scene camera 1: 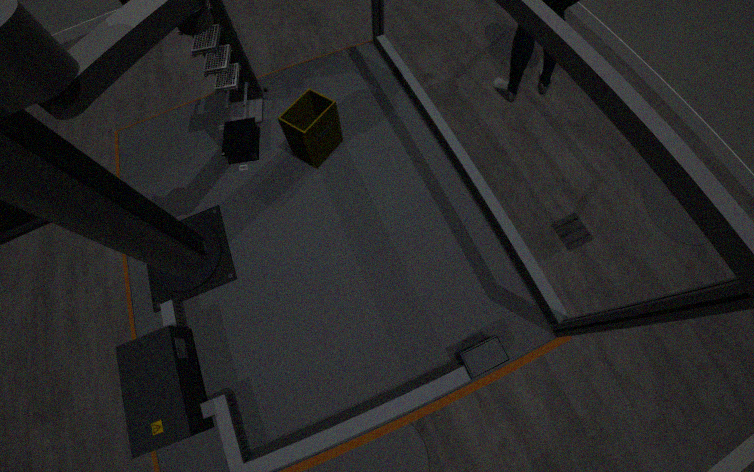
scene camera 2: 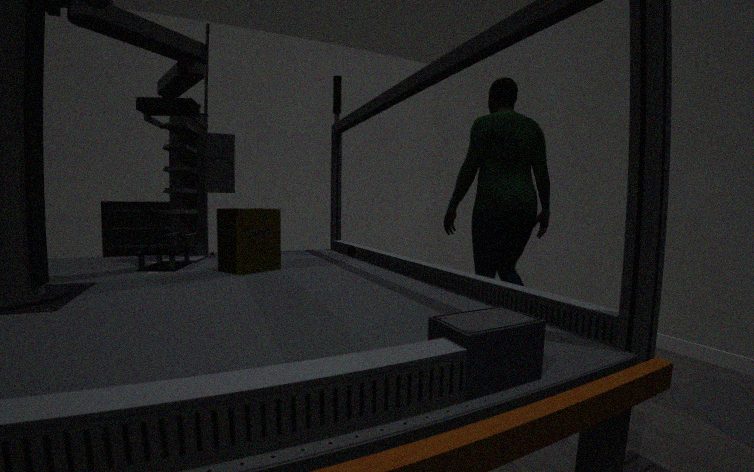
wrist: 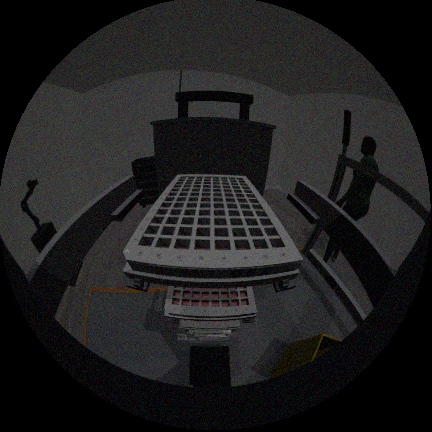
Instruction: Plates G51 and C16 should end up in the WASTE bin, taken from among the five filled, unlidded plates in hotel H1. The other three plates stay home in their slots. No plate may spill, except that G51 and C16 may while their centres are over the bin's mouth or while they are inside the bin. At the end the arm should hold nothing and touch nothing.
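Pixels of known places: gripper, between the fingertips: (wrist: 217, 182); arm's base, origin of its link: (scene camera 1: 189, 257) (scene camera 2: 5, 304).
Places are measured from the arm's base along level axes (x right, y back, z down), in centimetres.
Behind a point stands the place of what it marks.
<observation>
Hotel H1 (scene camera 1: 236, 41) @[z -28.8, x -58.3, y -43.0 cm] (wrist: 215, 150) @[z -54.8, x -59.8, y -36.8 cm] stands at the back left, dark and upright. In the wrist view a large white gridded plate (wrist: 212, 212) @[z -52.0, x -51.5, y -34.2 cm] fills the middle, level, with the open fingers of my gripper (wrist: 217, 182) @[z -52.4, x -55.4, y -35.8 cm] on either side of it. Its label is too dim to read. Below it a plate with reddish wells (wrist: 210, 300) @[z -44.2, x -49.2, y -33.5 cm] shows, with more layers under that. Three gridded plates, one of them lowest (scene camera 1: 227, 76) @[z -20.4, x -53.5, y -35.0 cm], show in scene camera 1; their labels cannot be read. The yellow WASTE bin (scene camera 1: 314, 136) @[z -16.3, x -15.7, y -56.0 cm] (scene camera 2: 250, 242) @[z -11.0, x -15.9, y -56.3 cm] (wrist: 297, 356) @[z -13.3, x -28.7, y -54.5 cm] stands upright right of the hotel.
A black box (scene camera 1: 240, 140) @[z -7.3, x -34.4, y -30.4 cm] (scene camera 2: 135, 229) (wrist: 210, 365) @[z -7.3, x -37.9, y -30.7 cm] stands in front of the hotel. A low grey box (scene camera 1: 485, 356) @[z -8.8, x 66.7, y -75.0 cm] (scene camera 2: 489, 350) @[z -6.6, x 70.5, y -72.1 cm] stands at the front corner. Fence rails run along the right. A person (scene camera 1: 523, 61) (scene camera 2: 506, 178) (wrist: 366, 180) stands beyond them.
</observation>
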